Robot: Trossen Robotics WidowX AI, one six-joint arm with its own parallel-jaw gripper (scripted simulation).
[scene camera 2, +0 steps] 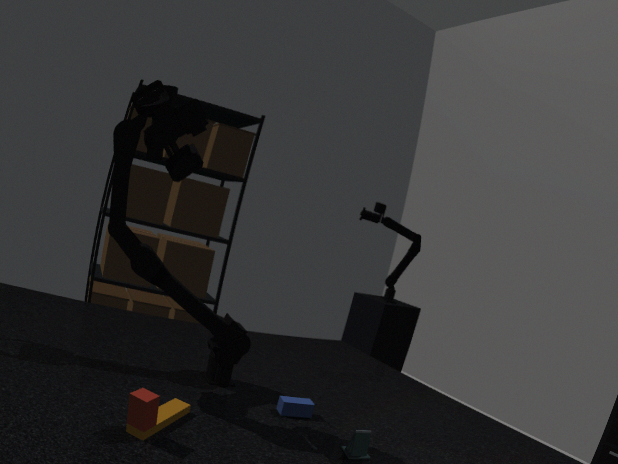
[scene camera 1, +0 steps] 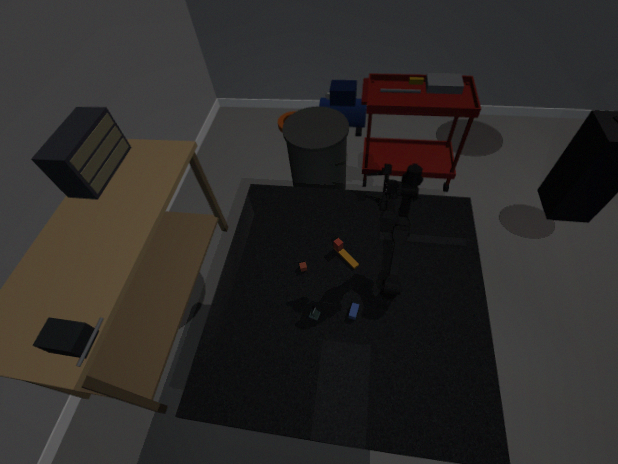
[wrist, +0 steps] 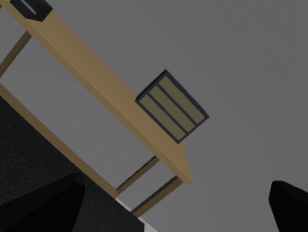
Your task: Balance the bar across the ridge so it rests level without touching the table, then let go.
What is my gripper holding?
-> Nothing.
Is my gripper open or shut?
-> Open.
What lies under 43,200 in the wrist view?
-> My gripper.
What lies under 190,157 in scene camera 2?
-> My gripper.
